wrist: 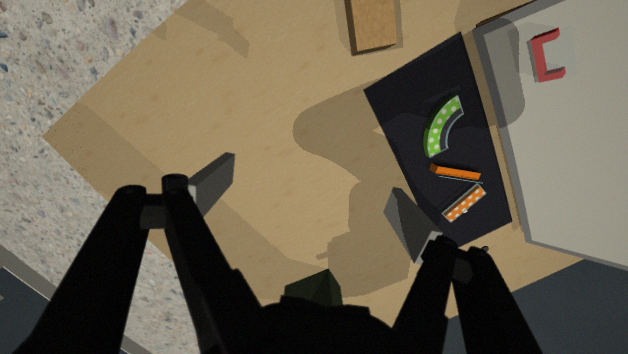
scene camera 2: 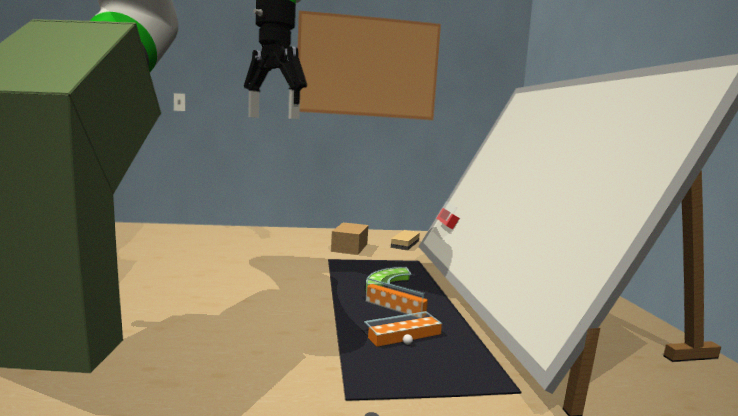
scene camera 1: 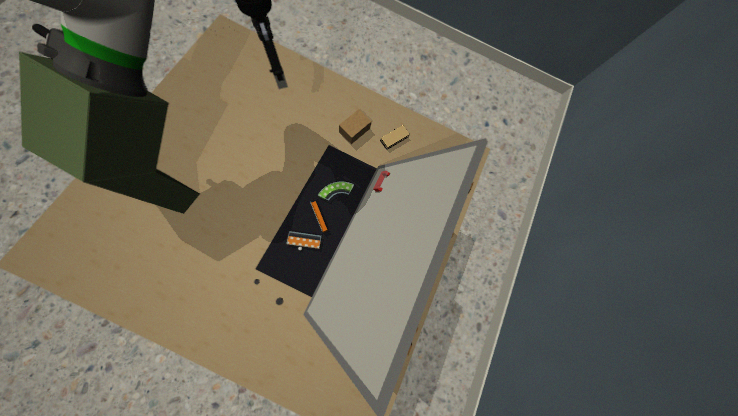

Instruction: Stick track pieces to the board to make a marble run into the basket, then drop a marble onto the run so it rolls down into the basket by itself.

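Frame: origin at the arm's base, x ahead, y left, z up, level; centimetres.
Where they show: gripper, fingertip midpoint: (wrist: pixel 313 184) (scene camera 2: pixel 273 118); arm's base, link origin: (scene camera 2: pixel 100 69) (scene camera 1: pixel 104 80).
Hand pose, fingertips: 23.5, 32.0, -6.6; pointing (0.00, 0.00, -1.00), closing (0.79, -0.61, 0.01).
Each offset is from my fingertips to the top centre of the thing, as dx, dy, dz. "pt": to the spot under its first point. Level surfaces: height alone.
My gripper (scene camera 2: pixel 273 117) (wrist: pixel 313 184) is open and empty, high above the table. A green curved track piece @(pt +29.7, -13.4, -33.7) (scene camera 1: pixel 336 189) (scene camera 2: pixel 385 273) (wrist: pixel 440 127), an orange piece @(pt +30.7, -26.8, -32.7) (scene camera 1: pixel 319 216) (scene camera 2: pixel 396 299) (wrist: pixel 456 172) standing on its side, and an orange dotted piece @(pt +30.9, -38.0, -33.7) (scene camera 1: pixel 303 240) (scene camera 2: pixel 405 329) (wrist: pixel 465 204) lie on the black mat @(dz -35.9) (scene camera 1: pixel 281 258) (scene camera 2: pixel 428 377) (wrist: pixel 395 95). A white marble @(+31.4, -41.2, -34.2) (scene camera 1: pixel 299 248) (scene camera 2: pixel 407 339) (wrist: pixel 464 211) is beside the dotted piece. The red basket @(pt +44.3, -5.3, -19.2) (scene camera 1: pixel 381 181) (scene camera 2: pixel 448 219) (wrist: pixel 540 57) is low on the tilted white board (scene camera 1: pixel 403 258) (scene camera 2: pixel 578 180) (wrist: pixel 580 165), near its far corner.
A brown block @(+20.2, +15.2, -30.2) (scene camera 1: pixel 355 125) (scene camera 2: pixel 349 238) (wrist: pixel 374 22) and a yellow-topped eraser @(+37.4, +22.2, -33.2) (scene camera 1: pixel 394 136) (scene camera 2: pixel 405 239) lie beyond the mat's far end. Two small dark discs @(+25.1, -60.0, -35.9) (scene camera 1: pixel 256 281) @(+36.4, -61.2, -35.8) (scene camera 1: pixel 279 301) lie near its near end. The green pedestal (scene camera 1: pixel 54 118) (scene camera 2: pixel 38 222) stands left. Wooden legs (scene camera 2: pixel 693 258) support the board.
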